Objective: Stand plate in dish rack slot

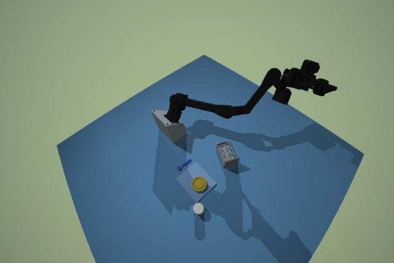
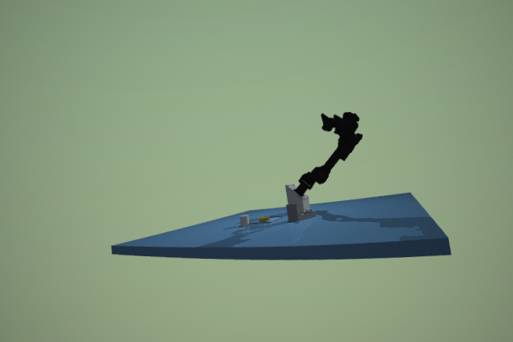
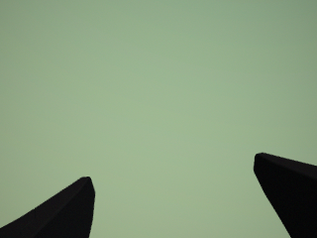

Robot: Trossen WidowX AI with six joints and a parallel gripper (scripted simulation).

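Now: the yellow plate 450 mm to the right of my gripper tip, 430 mm below it and 180 mm behind it. The rest, counted from my gripper tip: pale blue mat: 450 mm to the right, 440 mm below, 200 mm behind; then cylinder cup: 520 mm to the right, 420 mm below, 100 mm behind; then grey dish rack: 420 mm below, 240 mm to the right, 190 mm behind.
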